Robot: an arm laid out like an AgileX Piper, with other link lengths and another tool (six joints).
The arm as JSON. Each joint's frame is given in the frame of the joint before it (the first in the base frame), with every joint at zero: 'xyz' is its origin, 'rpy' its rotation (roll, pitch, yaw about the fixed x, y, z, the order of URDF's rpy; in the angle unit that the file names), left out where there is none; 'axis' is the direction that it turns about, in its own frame. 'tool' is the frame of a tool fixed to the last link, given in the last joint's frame.
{
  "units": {
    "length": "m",
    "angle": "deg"
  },
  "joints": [
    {
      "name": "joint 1",
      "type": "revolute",
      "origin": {
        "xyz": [
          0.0,
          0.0,
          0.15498
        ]
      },
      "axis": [
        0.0,
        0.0,
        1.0
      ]
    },
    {
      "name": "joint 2",
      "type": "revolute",
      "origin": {
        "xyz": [
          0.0,
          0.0,
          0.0
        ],
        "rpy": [
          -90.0,
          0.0,
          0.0
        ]
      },
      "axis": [
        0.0,
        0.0,
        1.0
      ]
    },
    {
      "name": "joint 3",
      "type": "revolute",
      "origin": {
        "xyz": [
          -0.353,
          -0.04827,
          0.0
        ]
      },
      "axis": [
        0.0,
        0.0,
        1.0
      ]
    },
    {
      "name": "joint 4",
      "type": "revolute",
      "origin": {
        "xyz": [
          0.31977,
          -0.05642,
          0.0
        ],
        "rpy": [
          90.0,
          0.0,
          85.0
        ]
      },
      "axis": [
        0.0,
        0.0,
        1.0
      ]
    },
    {
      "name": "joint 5",
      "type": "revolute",
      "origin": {
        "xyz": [
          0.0,
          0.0,
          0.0
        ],
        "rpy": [
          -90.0,
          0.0,
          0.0
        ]
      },
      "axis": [
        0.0,
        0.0,
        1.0
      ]
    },
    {
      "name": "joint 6",
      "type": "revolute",
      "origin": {
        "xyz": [
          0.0,
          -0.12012,
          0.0
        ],
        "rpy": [
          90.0,
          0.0,
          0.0
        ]
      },
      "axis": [
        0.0,
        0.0,
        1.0
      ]
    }
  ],
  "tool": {
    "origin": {
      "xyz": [
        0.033,
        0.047,
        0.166
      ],
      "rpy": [
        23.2,
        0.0,
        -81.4
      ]
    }
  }
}
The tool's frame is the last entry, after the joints.
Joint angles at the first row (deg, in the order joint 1, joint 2, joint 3, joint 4, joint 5, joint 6):
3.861 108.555 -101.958 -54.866 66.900 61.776
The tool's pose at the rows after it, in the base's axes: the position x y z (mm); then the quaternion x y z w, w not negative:
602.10 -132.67 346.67 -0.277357 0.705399 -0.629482 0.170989
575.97 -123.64 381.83 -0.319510 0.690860 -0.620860 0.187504
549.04 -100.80 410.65 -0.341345 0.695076 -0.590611 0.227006
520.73 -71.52 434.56 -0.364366 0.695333 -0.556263 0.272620
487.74 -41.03 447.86 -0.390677 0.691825 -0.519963 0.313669
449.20 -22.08 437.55 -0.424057 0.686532 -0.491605 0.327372
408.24 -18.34 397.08 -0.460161 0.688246 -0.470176 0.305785
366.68 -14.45 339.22 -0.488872 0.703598 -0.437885 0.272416
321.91 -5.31 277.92 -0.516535 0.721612 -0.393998 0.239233
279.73 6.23 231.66 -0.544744 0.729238 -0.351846 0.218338
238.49 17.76 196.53 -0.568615 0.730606 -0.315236 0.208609
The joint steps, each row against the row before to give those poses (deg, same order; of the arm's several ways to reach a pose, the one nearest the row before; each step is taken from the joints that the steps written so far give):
0.000 -5.039 -0.001 1.491 0.001 -7.488
-0.109 -5.026 0.001 3.707 0.000 -9.385
-0.272 -5.327 0.048 7.374 -0.001 -7.054
-0.074 -5.289 0.700 7.862 -0.001 -6.345
0.000 -5.534 2.501 7.576 0.001 -5.605
0.000 -5.731 5.876 4.890 -0.001 -4.617
0.001 -5.331 9.297 1.522 0.002 -2.709
-0.002 -4.389 10.578 1.389 -0.001 -0.605
0.002 -3.641 10.413 2.525 0.000 -0.720
-0.001 -3.244 8.294 3.115 -0.001 -2.281
0.001 -3.885 7.331 3.143 0.002 -2.803

